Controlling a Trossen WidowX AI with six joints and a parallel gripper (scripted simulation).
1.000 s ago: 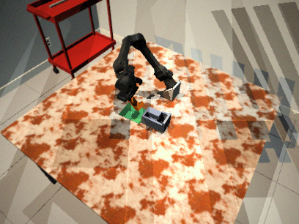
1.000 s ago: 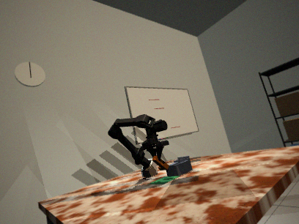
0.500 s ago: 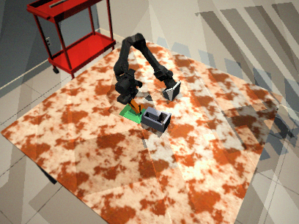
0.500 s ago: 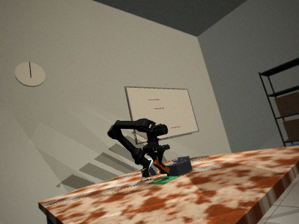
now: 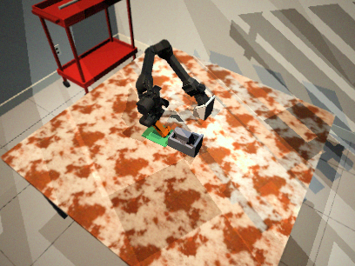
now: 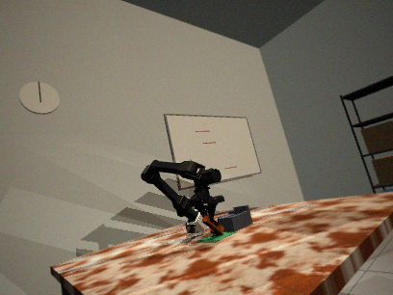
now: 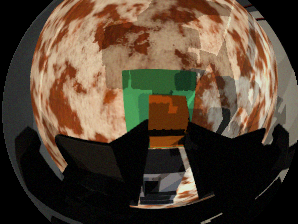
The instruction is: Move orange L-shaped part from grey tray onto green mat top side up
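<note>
My gripper tip is now 2 cm past the orange L-shaped part, 3 cm to the right of it and 3 cm above it. The rest, counted from my gripper tip: green mat 2 cm to the left, 9 cm below.
</note>
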